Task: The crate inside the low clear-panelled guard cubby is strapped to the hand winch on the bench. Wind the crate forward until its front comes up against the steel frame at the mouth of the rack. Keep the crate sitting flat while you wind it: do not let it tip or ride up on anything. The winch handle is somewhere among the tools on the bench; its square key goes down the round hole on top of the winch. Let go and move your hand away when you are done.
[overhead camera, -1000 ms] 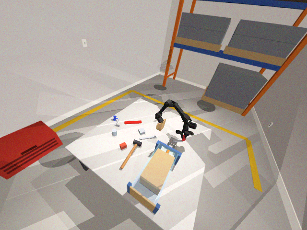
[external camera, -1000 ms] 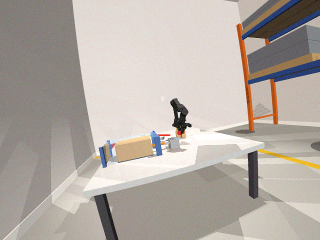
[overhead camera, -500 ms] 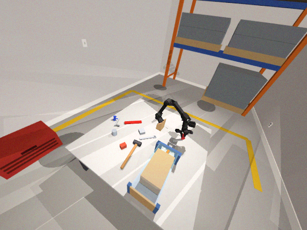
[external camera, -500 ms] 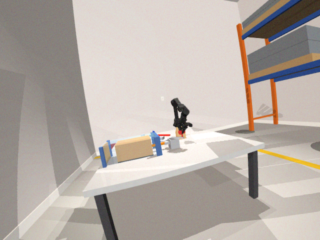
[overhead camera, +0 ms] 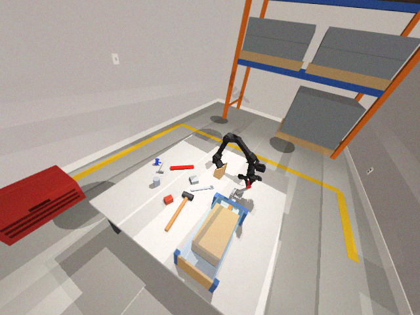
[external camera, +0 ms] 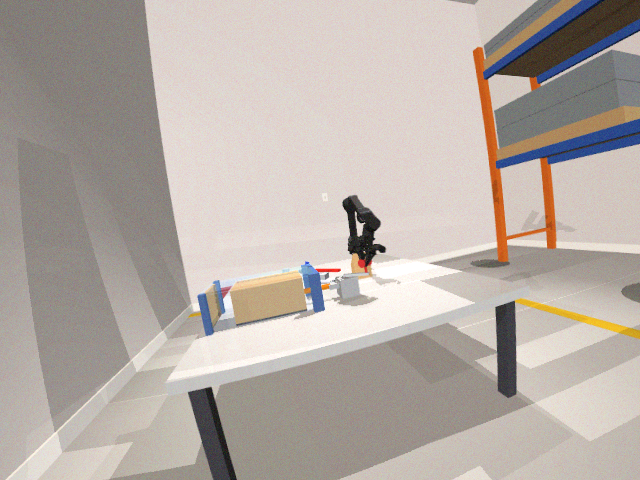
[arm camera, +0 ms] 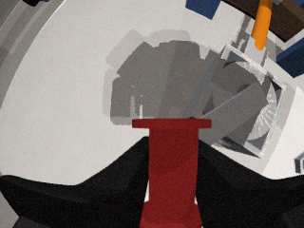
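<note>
Right now my gripper tip is 24 cm short of the frame, 2 cm to the left of it and 3 cm above it. Also, from my gripper tip: grey hand winch (7 cm ahead, 6 cm to the right, 10 cm below); red knob (1 cm behind, 1 cm to the right); red-knobbed winch handle (2 cm ahead, 2 cm to the right, 3 cm below).
</note>
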